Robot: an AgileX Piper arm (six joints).
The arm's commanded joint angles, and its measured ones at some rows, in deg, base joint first. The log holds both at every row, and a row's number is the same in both.
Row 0, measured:
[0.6 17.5 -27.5 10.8 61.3 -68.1]
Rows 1 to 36, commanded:
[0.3 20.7 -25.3 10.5 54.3 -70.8]
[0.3 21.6 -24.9 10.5 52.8 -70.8]
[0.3 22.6 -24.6 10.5 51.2 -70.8]
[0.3 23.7 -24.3 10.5 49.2 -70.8]
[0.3 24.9 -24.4 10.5 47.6 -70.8]
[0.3 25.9 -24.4 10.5 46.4 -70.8]
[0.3 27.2 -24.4 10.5 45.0 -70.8]
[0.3 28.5 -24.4 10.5 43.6 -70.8]
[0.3 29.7 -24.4 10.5 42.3 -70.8]
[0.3 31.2 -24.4 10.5 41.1 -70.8]
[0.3 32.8 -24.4 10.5 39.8 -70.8]
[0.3 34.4 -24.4 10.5 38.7 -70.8]
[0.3 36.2 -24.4 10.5 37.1 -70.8]
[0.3 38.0 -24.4 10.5 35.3 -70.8]
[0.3 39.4 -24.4 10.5 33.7 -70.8]
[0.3 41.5 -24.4 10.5 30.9 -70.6]
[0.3 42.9 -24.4 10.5 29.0 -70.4]
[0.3 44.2 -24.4 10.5 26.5 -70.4]
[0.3 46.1 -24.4 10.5 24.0 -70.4]
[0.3 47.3 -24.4 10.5 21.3 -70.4]
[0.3 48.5 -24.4 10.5 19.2 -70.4]
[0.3 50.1 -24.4 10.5 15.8 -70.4]
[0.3 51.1 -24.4 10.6 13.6 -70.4]
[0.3 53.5 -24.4 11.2 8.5 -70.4]
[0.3 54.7 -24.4 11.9 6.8 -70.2]
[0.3 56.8 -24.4 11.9 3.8 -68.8]
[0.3 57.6 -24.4 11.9 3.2 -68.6]
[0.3 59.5 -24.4 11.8 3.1 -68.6]
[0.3 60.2 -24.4 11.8 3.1 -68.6]
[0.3 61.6 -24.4 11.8 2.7 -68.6]
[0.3 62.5 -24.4 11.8 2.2 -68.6]
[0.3 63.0 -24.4 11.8 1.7 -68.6]
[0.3 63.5 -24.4 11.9 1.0 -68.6]
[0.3 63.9 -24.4 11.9 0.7 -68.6]
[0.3 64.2 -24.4 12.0 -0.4 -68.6]
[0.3 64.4 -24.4 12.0 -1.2 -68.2]
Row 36, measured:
[0.6 63.6 -24.5 11.6 2.2 -69.0]
